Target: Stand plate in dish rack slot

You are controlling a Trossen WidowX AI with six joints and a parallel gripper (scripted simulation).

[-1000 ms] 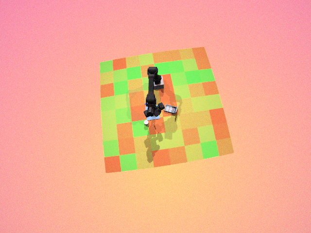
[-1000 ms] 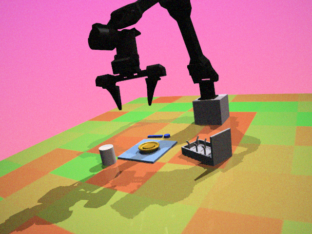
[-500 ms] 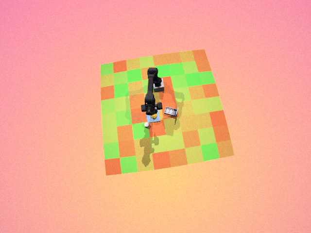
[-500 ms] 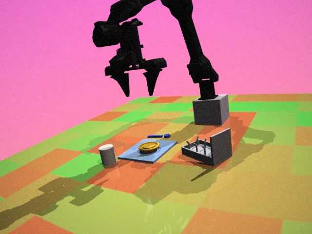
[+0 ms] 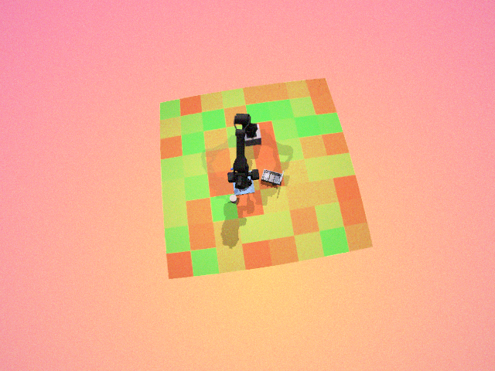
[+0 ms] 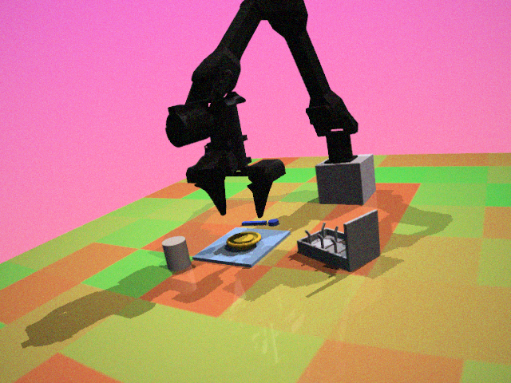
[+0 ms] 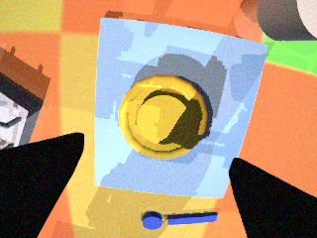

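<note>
Now: gripper tip 5 cm above the yellow plate. The rest, counted from my gripper tip: grey dish rack: 18 cm to the left, 4 cm below; light blue mat: 1 cm to the right, 6 cm below; white cylinder: 10 cm ahead, 9 cm to the right, 4 cm below.
</note>
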